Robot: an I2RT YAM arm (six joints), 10 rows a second.
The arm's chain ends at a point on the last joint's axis. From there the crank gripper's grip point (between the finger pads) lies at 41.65 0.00 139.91 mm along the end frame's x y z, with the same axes.
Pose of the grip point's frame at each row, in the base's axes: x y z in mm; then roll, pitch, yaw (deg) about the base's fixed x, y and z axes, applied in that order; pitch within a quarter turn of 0, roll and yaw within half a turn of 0:
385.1 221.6 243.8 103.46 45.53 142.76
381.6 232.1 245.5 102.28 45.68 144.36
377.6 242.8 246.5 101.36 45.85 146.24
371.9 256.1 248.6 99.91 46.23 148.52
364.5 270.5 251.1 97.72 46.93 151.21
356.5 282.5 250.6 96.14 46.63 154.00
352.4 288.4 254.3 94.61 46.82 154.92
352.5 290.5 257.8 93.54 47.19 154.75
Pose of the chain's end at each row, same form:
307.5 109.7 296.3 103.46 45.53 142.76
308.3 116.4 296.1 102.28 45.68 144.36
309.1 123.6 295.6 101.36 45.85 146.24
309.7 132.6 295.3 99.91 46.23 148.52
310.6 141.9 294.4 97.72 46.93 151.21
311.4 149.7 291.2 96.14 46.63 154.00
311.7 153.5 292.4 94.61 46.82 154.92
312.8 154.8 294.2 93.54 47.19 154.75

